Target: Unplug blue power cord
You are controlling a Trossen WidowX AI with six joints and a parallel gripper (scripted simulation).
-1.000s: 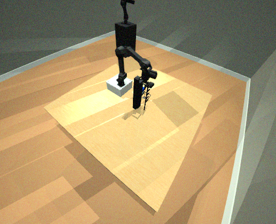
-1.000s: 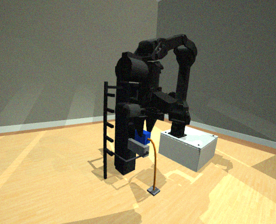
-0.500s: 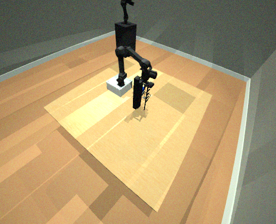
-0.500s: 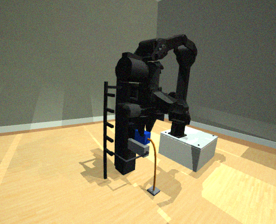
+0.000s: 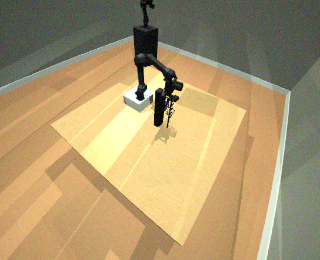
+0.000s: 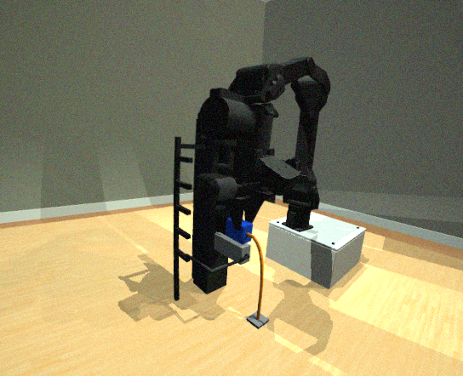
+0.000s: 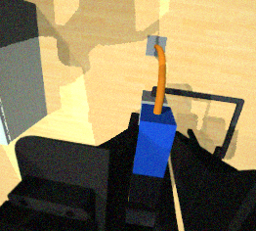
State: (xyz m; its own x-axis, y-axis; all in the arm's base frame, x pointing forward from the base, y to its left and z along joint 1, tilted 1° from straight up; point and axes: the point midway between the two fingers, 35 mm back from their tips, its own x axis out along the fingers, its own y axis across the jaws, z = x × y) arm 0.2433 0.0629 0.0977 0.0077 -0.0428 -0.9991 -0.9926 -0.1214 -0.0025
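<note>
My gripper tip is now 100 mm short of the black ladder-like rack, 70 mm to the left of it and 10 mm above it. Round my gripper tip: grey anchor: 10 mm behind, 60 mm to the left, 170 mm below; blue plug: 10 mm ahead, 30 mm to the right.
</note>
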